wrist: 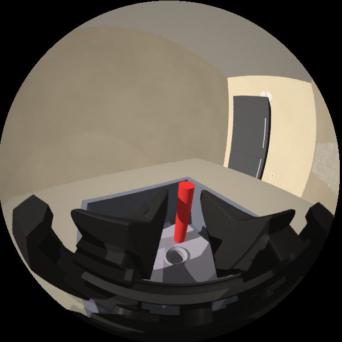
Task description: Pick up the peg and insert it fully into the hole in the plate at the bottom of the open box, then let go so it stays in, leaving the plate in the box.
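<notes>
A red peg stands close to upright in the middle of the wrist view, leaning slightly in the picture. Its lower end is at the light grey plate, just beyond a round hole. That hole looks empty, and I cannot tell whether the peg's end rests on the plate. The plate lies in the open grey-blue box. My gripper is open, with one black finger on each side of the peg and a gap visible on both sides. The fingers hide the plate's sides and much of the box's inside.
The box's raised walls surround the plate, with their far corner just behind the peg. A beige surface extends beyond the box. A dark grey cabinet or fridge stands far off against a pale wall on the right.
</notes>
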